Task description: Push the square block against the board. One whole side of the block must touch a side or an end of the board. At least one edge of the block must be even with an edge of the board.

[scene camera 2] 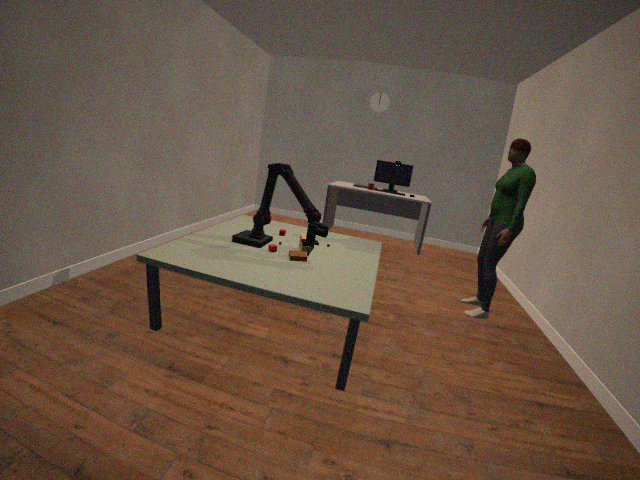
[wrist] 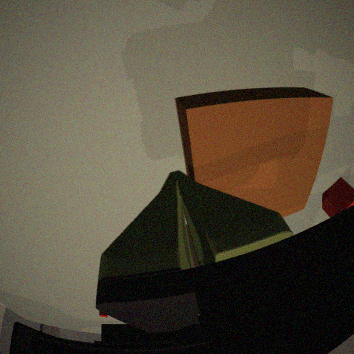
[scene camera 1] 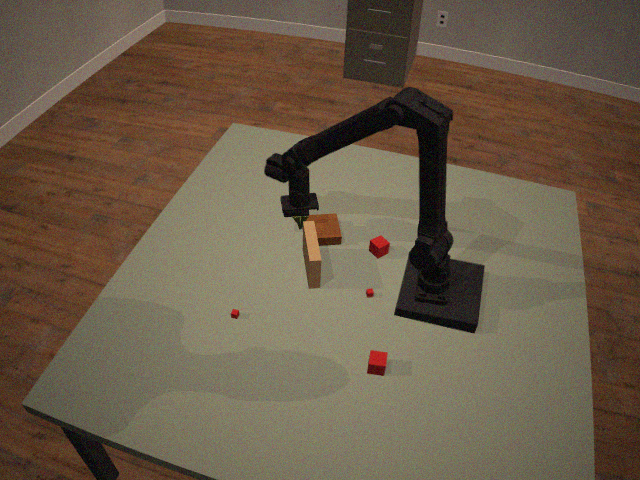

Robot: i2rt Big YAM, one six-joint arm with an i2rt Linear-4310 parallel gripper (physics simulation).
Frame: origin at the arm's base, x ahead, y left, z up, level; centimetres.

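Seen in the pictures: gripper, fingertip midpoint: (scene camera 2: 307, 256) (wrist: 176, 179) (scene camera 1: 300, 227); arm's base at its link origin: (scene camera 2: 257, 236) (scene camera 1: 432, 286).
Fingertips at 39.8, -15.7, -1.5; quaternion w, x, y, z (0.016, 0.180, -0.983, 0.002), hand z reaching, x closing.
Note:
Offsets run from my fingertips to a thing's top centre, as dx, dy, dz. "spot": to the spot under its first point.
The square block {-6.1, -1.3, +1.0} (scene camera 1: 329, 227) (scene camera 2: 297, 255) (wrist: 255, 145) is flat and orange-brown and lies on the table. The board (scene camera 1: 311, 248) (scene camera 2: 302, 240) is light tan, long and narrow, and stands on its long edge. In scene camera 1 its far end overlaps the block's near left part; whether they touch is unclear. The board does not show in the wrist view. My gripper (scene camera 1: 300, 227) (scene camera 2: 309, 252) (wrist: 176, 179) is shut and empty, with green fingers pointing down, low beside the block's left side in scene camera 1. In the wrist view the fingers hide the block's lower left corner.
A larger red cube {-23.7, +2.3, +1.9} (scene camera 1: 379, 246) (scene camera 2: 272, 248) (wrist: 337, 197) lies right of the block in scene camera 1. Another larger red cube {-28.8, +42.1, +1.9} (scene camera 1: 377, 362) (scene camera 2: 282, 232) lies near the front. Small red cubes lie right of the board {spot: -23.6, +19.9, -0.5} (scene camera 1: 369, 292) and at the left (scene camera 1: 234, 313).

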